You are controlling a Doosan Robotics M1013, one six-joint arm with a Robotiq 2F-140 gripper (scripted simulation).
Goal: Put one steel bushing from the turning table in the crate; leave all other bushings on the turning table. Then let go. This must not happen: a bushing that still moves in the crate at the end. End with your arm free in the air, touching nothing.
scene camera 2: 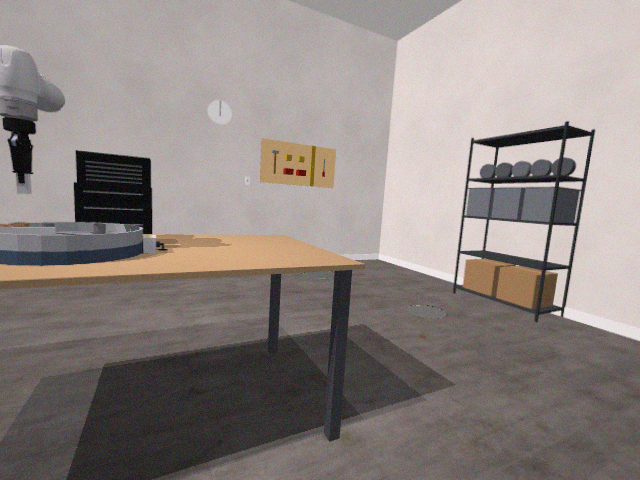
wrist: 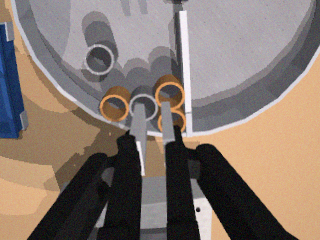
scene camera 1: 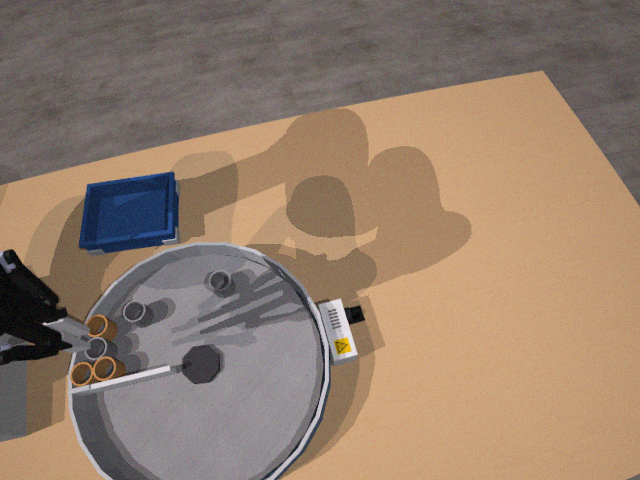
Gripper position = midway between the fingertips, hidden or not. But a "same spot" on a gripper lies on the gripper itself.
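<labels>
I can see my gripper in the wrist view [153, 116], and scene camera 1 and scene camera 2 show it too. On my gripper, [scene camera 1: 44, 347] and [scene camera 2: 23, 162] are the same spot.
</labels>
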